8 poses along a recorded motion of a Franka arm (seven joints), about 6.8 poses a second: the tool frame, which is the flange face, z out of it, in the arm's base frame.
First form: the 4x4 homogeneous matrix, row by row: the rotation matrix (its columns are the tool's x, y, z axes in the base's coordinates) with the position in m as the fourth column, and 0 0 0 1 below. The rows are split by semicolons.
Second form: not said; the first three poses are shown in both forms.
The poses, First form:
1: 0.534 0.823 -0.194 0.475; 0.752 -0.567 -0.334 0.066; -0.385 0.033 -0.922 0.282; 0 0 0 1
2: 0.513 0.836 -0.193 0.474; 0.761 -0.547 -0.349 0.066; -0.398 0.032 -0.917 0.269; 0 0 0 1
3: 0.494 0.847 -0.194 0.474; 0.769 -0.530 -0.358 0.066; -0.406 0.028 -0.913 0.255; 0 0 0 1
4: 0.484 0.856 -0.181 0.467; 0.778 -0.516 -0.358 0.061; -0.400 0.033 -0.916 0.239; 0 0 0 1
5: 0.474 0.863 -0.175 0.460; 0.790 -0.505 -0.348 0.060; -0.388 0.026 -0.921 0.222; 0 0 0 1
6: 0.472 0.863 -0.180 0.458; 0.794 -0.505 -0.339 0.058; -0.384 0.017 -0.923 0.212; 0 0 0 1
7: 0.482 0.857 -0.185 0.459; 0.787 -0.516 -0.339 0.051; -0.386 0.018 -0.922 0.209; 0 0 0 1
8: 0.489 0.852 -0.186 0.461; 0.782 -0.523 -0.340 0.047; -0.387 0.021 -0.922 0.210; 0 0 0 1
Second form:
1: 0.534 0.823 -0.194; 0.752 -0.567 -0.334; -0.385 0.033 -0.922; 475 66 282
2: 0.513 0.836 -0.193; 0.761 -0.547 -0.349; -0.398 0.032 -0.917; 474 66 269
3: 0.494 0.847 -0.194; 0.769 -0.530 -0.358; -0.406 0.028 -0.913; 474 66 255
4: 0.484 0.856 -0.181; 0.778 -0.516 -0.358; -0.400 0.033 -0.916; 467 61 239
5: 0.474 0.863 -0.175; 0.790 -0.505 -0.348; -0.388 0.026 -0.921; 460 60 222
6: 0.472 0.863 -0.180; 0.794 -0.505 -0.339; -0.384 0.017 -0.923; 458 58 212
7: 0.482 0.857 -0.185; 0.787 -0.516 -0.339; -0.386 0.018 -0.922; 459 51 209
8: 0.489 0.852 -0.186; 0.782 -0.523 -0.340; -0.387 0.021 -0.922; 461 47 210
